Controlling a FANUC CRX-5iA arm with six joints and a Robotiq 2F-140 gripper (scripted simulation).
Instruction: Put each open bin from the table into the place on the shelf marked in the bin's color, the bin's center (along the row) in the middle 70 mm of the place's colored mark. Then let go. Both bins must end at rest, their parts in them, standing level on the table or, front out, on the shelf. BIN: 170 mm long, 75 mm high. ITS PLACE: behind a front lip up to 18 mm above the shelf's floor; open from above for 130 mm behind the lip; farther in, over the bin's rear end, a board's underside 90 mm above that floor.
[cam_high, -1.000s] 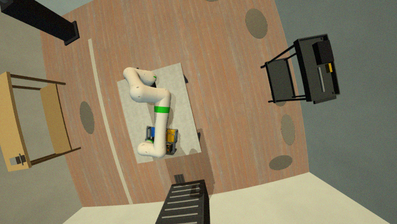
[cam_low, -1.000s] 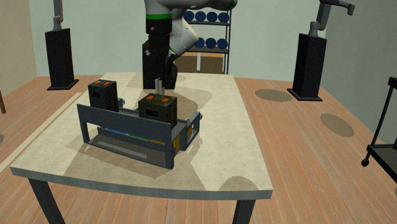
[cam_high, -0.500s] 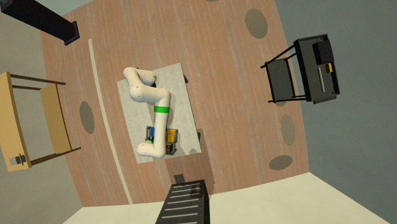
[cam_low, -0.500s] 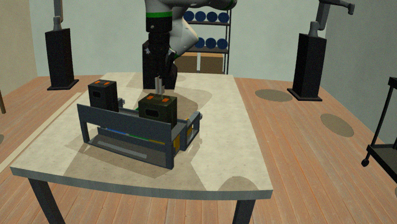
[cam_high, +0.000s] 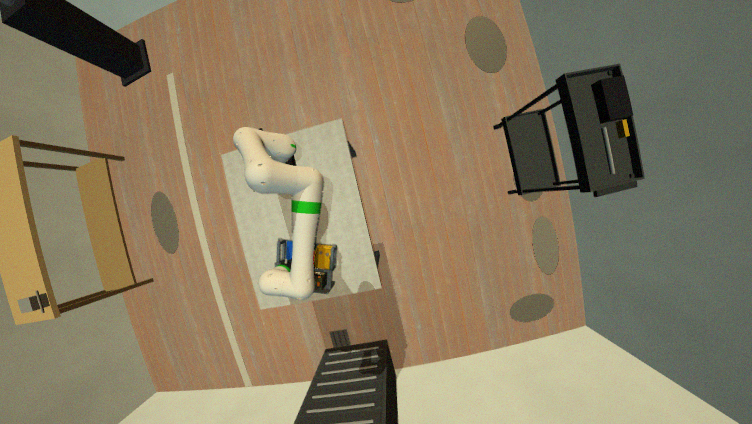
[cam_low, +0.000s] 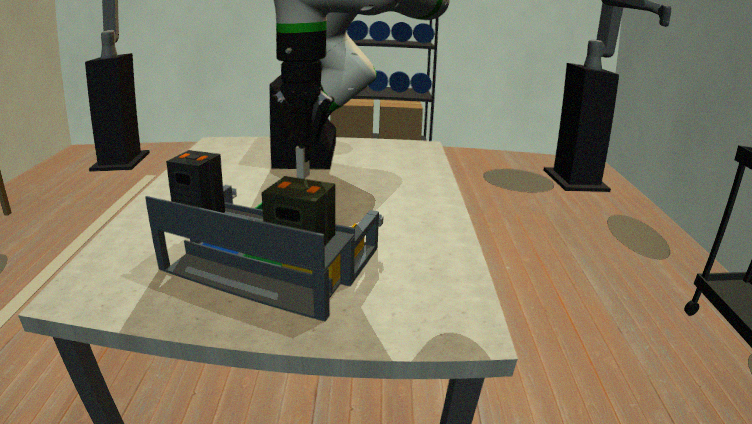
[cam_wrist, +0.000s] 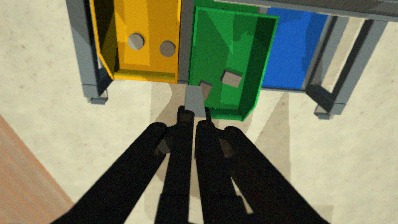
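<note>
Right now my hand is 2 cm past the green bin, 4 cm to the left of it and 14 cm above it. Also, from my hand: yellow bin 7 cm ahead, 4 cm to the left, 14 cm below.
</note>
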